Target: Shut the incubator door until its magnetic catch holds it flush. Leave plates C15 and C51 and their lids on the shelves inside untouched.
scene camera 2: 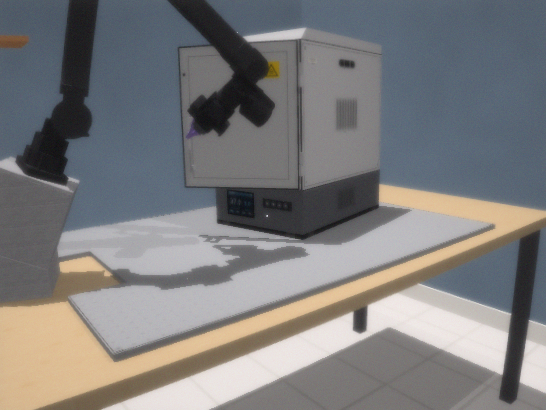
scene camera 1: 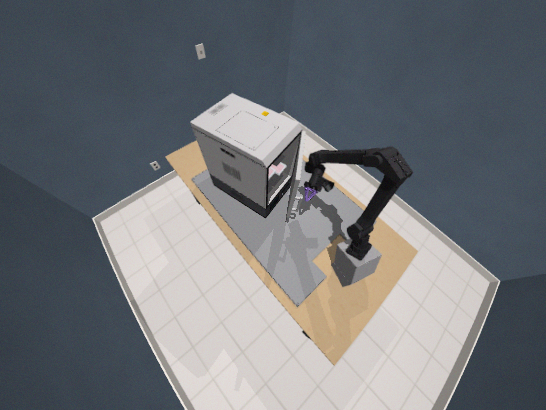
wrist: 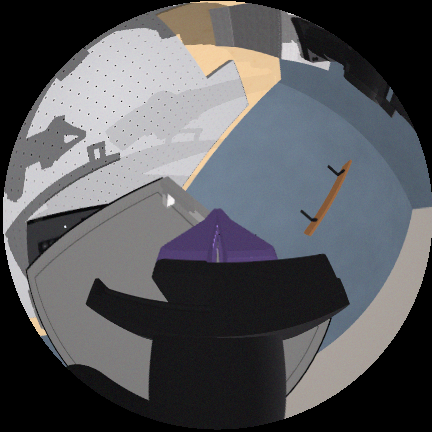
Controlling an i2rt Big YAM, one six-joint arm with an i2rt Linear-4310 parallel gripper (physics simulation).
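Places are measured from the arm's base along level axes (x ahead, y left, z up), in centimetres.
Where they show: gripper, fingertip midpoint: (scene camera 2: 187, 137) (scene camera 1: 306, 201) (wrist: 217, 214); arm's base, link origin: (scene camera 2: 40, 173) (scene camera 1: 358, 249).
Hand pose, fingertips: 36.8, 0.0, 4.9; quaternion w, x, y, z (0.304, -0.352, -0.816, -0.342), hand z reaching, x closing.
Each offset is from my fingertips to the centre of the thing, as dx, dy, dz. "*": to the spot under its first point. Level surfaces: height alone.
The incubator (scene camera 1: 215, 155) (scene camera 2: 325, 125) stands upright on the grey mat. Its door (scene camera 1: 298, 175) (scene camera 2: 250, 160) (wrist: 100, 250) is open, standing away from the front. In scene camera 2 the hinges are on the door's right side and a slim handle {* +4.8, +5.1, -7.3} (scene camera 2: 193, 162) is near its left edge. Pink-topped plates {+30.4, -7.1, -1.5} (scene camera 1: 276, 168) show on a shelf inside; which is C15 or C51, and their lids, cannot be told. My gripper (scene camera 1: 309, 194) (scene camera 2: 189, 135) (wrist: 217, 214) is shut and empty. Its purple fingertips are at the outer side of the door, near the handle edge; contact cannot be told.
The grey mat {dz -28.1} (scene camera 1: 260, 240) (scene camera 2: 200, 310) (wrist: 100, 70) lies on the wooden table {dz -29.4} (scene camera 1: 345, 325) (scene camera 2: 30, 360). The arm's grey base block (scene camera 1: 350, 267) (scene camera 2: 27, 235) stands in the mat's notch. An orange wall shelf (scene camera 2: 12, 41) (wrist: 330, 197) is off to the side.
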